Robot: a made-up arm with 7 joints. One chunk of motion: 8 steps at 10 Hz.
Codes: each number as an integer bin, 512 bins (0 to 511) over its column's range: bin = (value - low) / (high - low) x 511, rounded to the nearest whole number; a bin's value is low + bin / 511 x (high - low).
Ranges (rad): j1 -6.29..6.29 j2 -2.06..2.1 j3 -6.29..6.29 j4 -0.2..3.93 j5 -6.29..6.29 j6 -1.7..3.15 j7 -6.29..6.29
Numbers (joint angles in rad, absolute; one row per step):
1: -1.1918 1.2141 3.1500 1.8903 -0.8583 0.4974 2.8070
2: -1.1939 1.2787 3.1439 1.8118 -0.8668 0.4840 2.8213
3: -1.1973 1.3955 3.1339 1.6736 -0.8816 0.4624 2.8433
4: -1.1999 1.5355 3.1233 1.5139 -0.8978 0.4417 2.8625
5: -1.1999 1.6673 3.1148 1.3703 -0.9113 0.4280 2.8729
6: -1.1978 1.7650 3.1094 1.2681 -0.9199 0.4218 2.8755
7: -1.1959 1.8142 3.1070 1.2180 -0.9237 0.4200 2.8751
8: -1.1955 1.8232 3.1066 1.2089 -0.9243 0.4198 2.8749
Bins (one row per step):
1: 207 402 383 259 221 232 370
2: 207 410 383 249 220 230 370
3: 207 424 383 232 220 228 371
4: 207 442 382 212 219 226 372
5: 207 458 382 194 218 224 372
6: 207 470 382 182 218 224 372
7: 207 476 382 175 218 223 372
8: 207 477 382 174 218 223 372

